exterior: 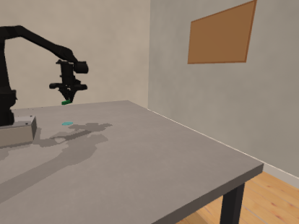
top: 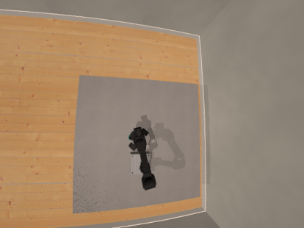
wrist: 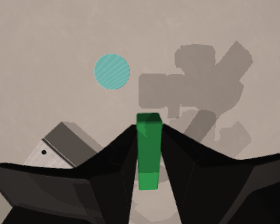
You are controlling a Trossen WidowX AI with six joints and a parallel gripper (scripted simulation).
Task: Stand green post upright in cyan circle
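My gripper is now 1 cm past the cyan circle, 6 cm to the right of it and 17 cm above it. Round my hand: green post 2 cm behind, 1 cm to the right, 3 cm below.
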